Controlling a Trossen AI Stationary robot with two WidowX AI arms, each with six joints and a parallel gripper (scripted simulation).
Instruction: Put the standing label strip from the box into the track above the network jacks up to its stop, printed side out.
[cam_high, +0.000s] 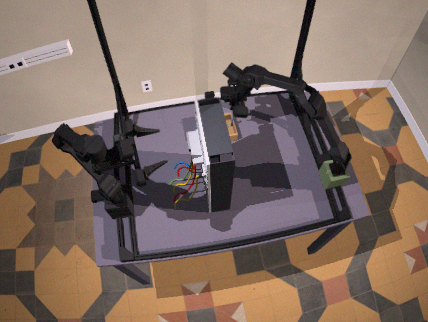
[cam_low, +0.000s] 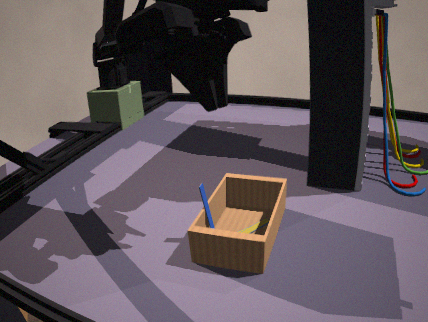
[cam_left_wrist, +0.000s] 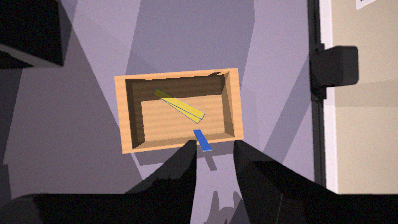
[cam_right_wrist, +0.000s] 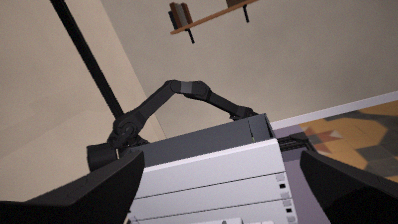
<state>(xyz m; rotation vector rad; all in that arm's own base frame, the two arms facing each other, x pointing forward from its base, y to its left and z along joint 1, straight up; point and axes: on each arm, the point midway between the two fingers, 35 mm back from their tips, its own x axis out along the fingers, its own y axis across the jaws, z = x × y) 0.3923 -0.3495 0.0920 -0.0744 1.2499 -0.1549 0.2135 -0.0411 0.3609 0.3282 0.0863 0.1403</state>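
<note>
My left hand is 17 cm above the box and 3 cm to the left of it.
</note>
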